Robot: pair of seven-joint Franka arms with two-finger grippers.
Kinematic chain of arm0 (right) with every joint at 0, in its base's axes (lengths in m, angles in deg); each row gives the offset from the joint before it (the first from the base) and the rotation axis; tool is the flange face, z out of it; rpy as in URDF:
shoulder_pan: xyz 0 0 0.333 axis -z
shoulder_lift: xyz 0 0 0 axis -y
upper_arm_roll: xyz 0 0 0.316 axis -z
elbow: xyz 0.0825 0 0 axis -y
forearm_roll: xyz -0.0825 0 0.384 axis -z
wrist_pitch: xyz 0 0 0 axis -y
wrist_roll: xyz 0.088 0 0 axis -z
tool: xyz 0 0 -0.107 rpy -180 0 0
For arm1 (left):
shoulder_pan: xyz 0 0 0.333 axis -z
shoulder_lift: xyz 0 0 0 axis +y
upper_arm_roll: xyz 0 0 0.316 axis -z
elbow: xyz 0.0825 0 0 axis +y
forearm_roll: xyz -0.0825 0 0.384 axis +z
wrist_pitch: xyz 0 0 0 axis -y
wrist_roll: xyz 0.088 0 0 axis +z
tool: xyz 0 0 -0.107 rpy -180 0 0
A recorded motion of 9 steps. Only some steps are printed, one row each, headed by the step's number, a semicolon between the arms.
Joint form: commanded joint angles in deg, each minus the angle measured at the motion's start. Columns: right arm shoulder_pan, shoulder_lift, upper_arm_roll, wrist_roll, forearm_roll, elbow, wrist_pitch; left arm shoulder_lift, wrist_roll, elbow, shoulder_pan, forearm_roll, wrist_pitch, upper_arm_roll.
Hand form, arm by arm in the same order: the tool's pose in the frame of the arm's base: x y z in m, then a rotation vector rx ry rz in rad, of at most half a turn. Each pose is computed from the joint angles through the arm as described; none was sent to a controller.
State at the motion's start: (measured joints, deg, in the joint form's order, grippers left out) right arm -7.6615 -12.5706 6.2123 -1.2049 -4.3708 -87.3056 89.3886; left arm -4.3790 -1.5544 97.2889 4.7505 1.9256 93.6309 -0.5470
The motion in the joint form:
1: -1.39 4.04 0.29 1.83 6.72 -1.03 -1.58; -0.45 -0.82 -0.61 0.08 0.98 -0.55 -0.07
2: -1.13 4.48 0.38 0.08 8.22 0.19 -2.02; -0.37 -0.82 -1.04 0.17 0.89 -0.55 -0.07
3: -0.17 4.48 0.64 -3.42 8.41 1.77 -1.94; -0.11 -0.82 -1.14 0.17 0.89 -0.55 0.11
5: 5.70 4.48 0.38 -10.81 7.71 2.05 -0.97; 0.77 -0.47 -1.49 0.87 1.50 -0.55 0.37
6: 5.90 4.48 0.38 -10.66 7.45 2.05 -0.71; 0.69 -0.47 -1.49 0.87 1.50 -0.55 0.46
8: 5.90 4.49 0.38 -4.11 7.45 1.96 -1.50; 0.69 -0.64 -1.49 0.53 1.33 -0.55 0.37
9: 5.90 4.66 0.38 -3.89 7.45 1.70 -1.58; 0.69 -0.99 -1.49 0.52 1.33 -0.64 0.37
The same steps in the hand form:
1: 0.5889 0.0261 0.5504 3.0697 0.0540 -0.2392; 0.5313 -0.0337 0.6199 -3.0867 0.1811 -0.0344
2: 0.5881 0.0195 0.5644 3.0486 0.0908 -0.2063; 0.5319 -0.0348 0.6228 -3.0881 0.1832 -0.0439
3: 0.5903 0.0071 0.5774 3.0494 0.1506 -0.1674; 0.5331 -0.0366 0.6212 -3.0876 0.1882 -0.0397
5: 0.5905 -0.0495 0.5808 3.0702 0.2001 -0.1462; 0.5371 -0.0450 0.6159 -3.0756 0.2050 -0.0267
6: 0.5909 -0.0511 0.5811 3.0750 0.1912 -0.1385; 0.5367 -0.0458 0.6166 -3.0754 0.2073 -0.0289
8: 0.5892 -0.0511 0.5794 3.0764 0.0145 -0.1563; 0.5370 -0.0421 0.6166 -3.0788 0.2003 -0.0284
9: 0.5880 -0.0511 0.5790 3.0766 0.0085 -0.1607; 0.5368 -0.0420 0.6165 -3.0782 0.2094 -0.0257

